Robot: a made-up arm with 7 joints.
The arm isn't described. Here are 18 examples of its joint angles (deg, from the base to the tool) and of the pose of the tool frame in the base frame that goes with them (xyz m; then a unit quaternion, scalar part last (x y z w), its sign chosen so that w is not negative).
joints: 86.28 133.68 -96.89 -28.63 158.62 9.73 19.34
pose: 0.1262 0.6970 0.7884 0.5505 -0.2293 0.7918 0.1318
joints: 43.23 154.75 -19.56 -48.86 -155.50 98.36 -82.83
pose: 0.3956 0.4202 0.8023 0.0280 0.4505 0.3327 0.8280
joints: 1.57 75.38 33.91 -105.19 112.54 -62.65 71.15
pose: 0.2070 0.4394 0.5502 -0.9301 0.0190 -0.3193 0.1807
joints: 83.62 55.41 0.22 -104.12 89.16 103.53 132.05
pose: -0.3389 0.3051 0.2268 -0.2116 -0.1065 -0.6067 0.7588
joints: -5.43 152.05 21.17 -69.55 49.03 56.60 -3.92
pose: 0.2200 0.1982 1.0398 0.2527 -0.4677 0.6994 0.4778
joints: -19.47 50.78 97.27 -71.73 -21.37 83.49 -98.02
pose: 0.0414 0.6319 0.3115 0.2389 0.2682 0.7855 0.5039
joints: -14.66 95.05 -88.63 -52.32 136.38 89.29 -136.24
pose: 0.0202 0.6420 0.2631 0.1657 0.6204 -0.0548 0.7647
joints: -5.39 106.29 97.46 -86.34 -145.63 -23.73 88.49
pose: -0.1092 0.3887 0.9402 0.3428 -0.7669 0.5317 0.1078
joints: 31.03 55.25 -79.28 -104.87 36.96 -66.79 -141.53
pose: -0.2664 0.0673 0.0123 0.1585 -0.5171 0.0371 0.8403
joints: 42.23 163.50 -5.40 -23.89 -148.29 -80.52 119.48
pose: 0.4174 0.3374 0.9860 -0.8081 -0.0318 -0.5532 0.1998
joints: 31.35 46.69 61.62 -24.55 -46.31 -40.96 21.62
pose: -0.2845 0.5869 0.0876 0.1626 -0.0724 0.7782 0.6023
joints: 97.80 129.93 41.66 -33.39 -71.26 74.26 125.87
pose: 0.3403 0.6426 0.5556 0.2820 -0.6869 0.3384 0.5780
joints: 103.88 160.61 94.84 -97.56 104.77 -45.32 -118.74
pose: 0.5410 0.0053 0.3926 0.0258 -0.6556 0.0618 0.7522
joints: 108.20 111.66 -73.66 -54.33 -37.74 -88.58 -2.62
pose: -0.2516 0.5772 0.7739 -0.1582 0.9386 -0.1040 0.2884
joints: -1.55 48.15 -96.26 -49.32 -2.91 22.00 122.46
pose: -0.0663 0.3316 -0.1904 0.0511 0.3517 0.8357 0.4186
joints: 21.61 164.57 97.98 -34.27 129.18 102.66 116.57
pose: 0.2081 0.0308 1.1710 -0.5123 0.6257 0.5711 0.1412
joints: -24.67 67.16 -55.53 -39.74 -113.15 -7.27 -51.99
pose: 0.3120 0.5787 0.1075 0.7198 -0.1734 -0.6652 0.0966
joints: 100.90 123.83 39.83 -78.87 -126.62 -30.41 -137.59
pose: 0.2839 0.5394 0.3427 0.2355 0.1711 0.7950 0.5322
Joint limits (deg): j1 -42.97..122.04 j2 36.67..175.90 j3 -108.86..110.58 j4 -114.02..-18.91 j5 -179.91..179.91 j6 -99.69..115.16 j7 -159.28..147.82
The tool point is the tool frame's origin. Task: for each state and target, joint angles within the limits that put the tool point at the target. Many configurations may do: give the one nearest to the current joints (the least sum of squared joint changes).
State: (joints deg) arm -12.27 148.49 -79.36 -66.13 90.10 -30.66 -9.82
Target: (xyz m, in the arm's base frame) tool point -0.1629 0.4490 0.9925
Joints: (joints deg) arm -20.43 167.86 -85.80 -56.21 90.08 -30.37 -9.77
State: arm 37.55 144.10 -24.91 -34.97 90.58 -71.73 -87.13
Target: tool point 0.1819 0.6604 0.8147
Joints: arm 35.89 131.42 -29.40 -24.43 90.50 -69.35 -89.36
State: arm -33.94 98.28 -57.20 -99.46 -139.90 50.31 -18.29
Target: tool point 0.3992 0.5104 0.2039
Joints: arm -36.08 75.45 -65.69 -57.00 -135.10 43.47 -13.08
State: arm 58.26 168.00 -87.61 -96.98 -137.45 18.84 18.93
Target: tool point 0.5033 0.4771 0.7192
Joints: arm 81.64 175.90 -79.55 -50.89 -136.47 17.58 18.23
